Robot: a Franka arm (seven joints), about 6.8 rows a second.
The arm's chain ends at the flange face. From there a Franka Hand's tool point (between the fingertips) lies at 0.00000 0.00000 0.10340 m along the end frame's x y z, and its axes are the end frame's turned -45 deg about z.
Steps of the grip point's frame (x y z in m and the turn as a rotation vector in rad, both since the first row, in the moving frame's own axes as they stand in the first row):
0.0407, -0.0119, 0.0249, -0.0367, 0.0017, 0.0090
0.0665, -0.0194, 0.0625, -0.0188, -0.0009, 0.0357
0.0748, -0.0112, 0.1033, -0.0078, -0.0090, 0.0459
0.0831, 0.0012, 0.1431, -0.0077, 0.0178, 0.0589
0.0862, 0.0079, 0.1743, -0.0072, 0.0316, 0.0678
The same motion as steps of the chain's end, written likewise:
0.0176, -0.0398, 0.0250, -0.0247, 0.0272, 0.0090
0.0320, -0.0622, 0.0625, -0.0139, 0.0127, 0.0357
0.0451, -0.0620, 0.1033, -0.0119, -0.0008, 0.0459
0.0577, -0.0572, 0.1431, 0.0071, 0.0180, 0.0589
0.0636, -0.0537, 0.1744, 0.0173, 0.0274, 0.0678

